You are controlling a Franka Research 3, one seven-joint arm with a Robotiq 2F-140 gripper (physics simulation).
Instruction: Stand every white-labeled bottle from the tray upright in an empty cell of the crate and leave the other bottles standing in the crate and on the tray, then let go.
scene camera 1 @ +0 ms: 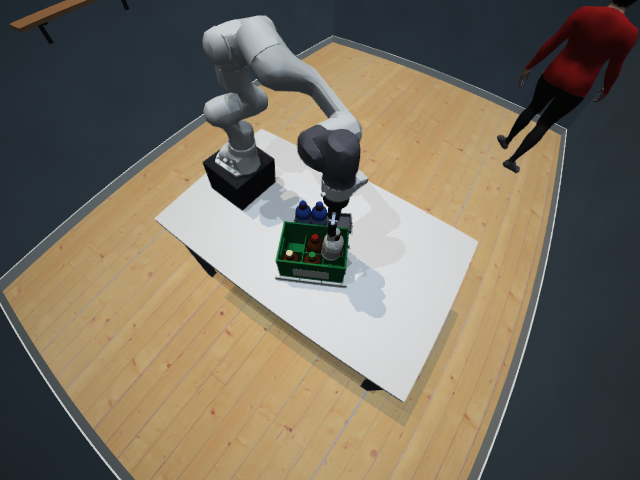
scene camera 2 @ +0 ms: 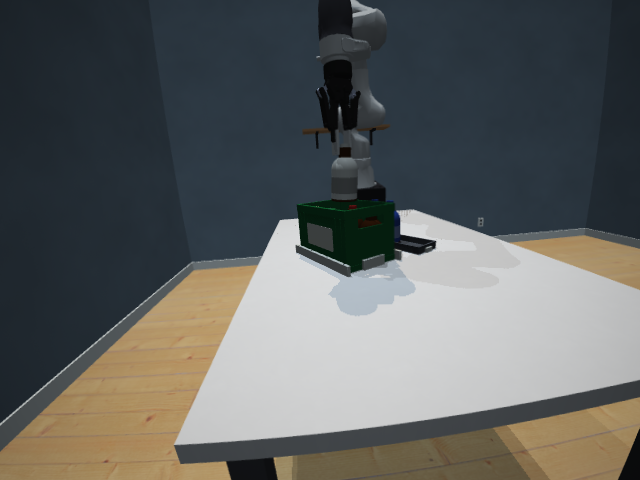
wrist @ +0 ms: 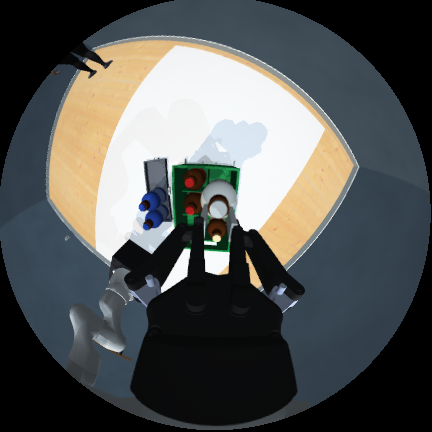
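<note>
My gripper is shut on the neck of a white-labeled bottle. It holds the bottle upright over the green crate, its base near rim height in scene camera 2. In the crate stand two red-capped bottles, a cream-capped bottle and a green-capped bottle, which the held bottle hides in the wrist view. Crate cells at the back left and front right of scene camera 1 look empty; the latter is partly hidden.
Two blue bottles stand on the dark tray beside the crate. Light strips lie along the crate's base. A person in red stands on the floor beyond the table.
</note>
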